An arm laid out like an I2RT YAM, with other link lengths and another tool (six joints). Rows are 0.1 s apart.
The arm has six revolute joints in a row. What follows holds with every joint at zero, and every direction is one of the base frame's. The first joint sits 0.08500 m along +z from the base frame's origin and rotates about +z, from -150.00 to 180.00 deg. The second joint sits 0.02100 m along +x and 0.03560 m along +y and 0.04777 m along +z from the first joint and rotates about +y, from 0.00 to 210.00 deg. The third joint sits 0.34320 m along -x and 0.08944 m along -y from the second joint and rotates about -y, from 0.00 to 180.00 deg. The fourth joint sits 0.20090 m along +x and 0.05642 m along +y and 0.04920 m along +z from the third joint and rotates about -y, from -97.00 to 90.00 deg. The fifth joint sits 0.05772 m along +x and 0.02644 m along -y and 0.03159 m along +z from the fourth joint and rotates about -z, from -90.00 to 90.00 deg. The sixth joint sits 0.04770 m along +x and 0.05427 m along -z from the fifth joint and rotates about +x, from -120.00 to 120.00 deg. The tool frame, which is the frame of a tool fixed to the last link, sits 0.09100 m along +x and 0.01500 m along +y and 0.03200 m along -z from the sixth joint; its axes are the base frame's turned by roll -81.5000, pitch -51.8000 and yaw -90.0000 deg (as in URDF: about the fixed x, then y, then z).
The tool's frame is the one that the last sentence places.
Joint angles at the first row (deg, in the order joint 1, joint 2, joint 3, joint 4, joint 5, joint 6):
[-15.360 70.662 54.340 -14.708 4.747 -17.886]
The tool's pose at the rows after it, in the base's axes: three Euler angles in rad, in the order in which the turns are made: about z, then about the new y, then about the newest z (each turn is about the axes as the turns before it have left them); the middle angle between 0 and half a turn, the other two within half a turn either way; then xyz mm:
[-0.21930 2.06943 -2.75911 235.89 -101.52 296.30]
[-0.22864 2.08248 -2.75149 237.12 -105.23 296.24]
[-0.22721 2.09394 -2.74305 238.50 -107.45 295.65]
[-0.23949 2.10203 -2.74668 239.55 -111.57 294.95]
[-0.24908 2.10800 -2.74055 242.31 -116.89 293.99]
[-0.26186 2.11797 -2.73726 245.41 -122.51 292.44]
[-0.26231 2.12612 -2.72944 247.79 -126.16 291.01]
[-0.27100 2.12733 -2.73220 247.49 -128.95 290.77]
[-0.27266 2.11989 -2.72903 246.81 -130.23 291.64]
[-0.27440 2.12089 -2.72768 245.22 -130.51 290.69]
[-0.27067 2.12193 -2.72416 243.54 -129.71 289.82]
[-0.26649 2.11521 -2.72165 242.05 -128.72 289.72]
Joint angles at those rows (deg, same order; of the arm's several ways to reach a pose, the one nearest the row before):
[-16.427 71.351 54.894 -15.083 4.594 -18.104]
[-17.335 72.191 55.803 -15.940 4.283 -17.910]
[-18.079 72.924 56.463 -16.555 3.591 -17.919]
[-18.831 73.603 56.902 -16.744 3.584 -18.187]
[-19.975 74.646 57.444 -16.612 3.089 -18.194]
[-20.955 75.866 58.088 -16.621 2.908 -18.193]
[-21.816 76.801 58.577 -16.678 2.227 -18.266]
[-22.363 77.003 58.667 -16.611 2.199 -18.458]
[-22.836 76.818 58.542 -16.268 1.850 -18.449]
[-23.072 76.641 58.210 -16.177 1.738 -18.456]
[-23.201 76.375 57.856 -16.171 1.450 -18.457]
[-23.289 75.909 57.319 -15.735 1.143 -18.457]

